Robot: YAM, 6 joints.
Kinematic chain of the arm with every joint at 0, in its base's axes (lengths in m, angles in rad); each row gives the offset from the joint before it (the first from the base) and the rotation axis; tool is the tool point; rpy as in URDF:
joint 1: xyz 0 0 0.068 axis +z
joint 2: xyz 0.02 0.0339 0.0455 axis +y
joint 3: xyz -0.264 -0.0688 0 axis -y
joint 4: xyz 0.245 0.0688 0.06 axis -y
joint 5: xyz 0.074 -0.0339 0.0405 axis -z
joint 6: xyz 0.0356 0 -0.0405 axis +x
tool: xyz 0 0 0 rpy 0 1.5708 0
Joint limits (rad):
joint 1: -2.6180..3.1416
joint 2: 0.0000..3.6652
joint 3: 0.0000..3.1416
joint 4: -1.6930..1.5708
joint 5: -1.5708..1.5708
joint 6: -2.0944..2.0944
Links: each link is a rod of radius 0.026 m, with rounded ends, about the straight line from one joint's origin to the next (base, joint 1, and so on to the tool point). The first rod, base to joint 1, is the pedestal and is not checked.
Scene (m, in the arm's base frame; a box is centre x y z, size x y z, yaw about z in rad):
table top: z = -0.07
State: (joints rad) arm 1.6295 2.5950 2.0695 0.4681 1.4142 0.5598
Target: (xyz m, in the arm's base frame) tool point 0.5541 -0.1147 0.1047
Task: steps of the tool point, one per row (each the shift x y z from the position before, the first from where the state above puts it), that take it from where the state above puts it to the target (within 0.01 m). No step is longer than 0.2 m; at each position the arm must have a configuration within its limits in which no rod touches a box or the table.
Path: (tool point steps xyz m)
1: 0.1653 -0.0249 -0.0118
2: 0.1508 -0.0721 -0.0118
3: 0.1232 -0.1131 -0.0118
4: 0.0847 -0.1440 -0.0117
5: 0.0387 -0.1624 -0.0117
6: -0.0104 -0.1663 -0.0117

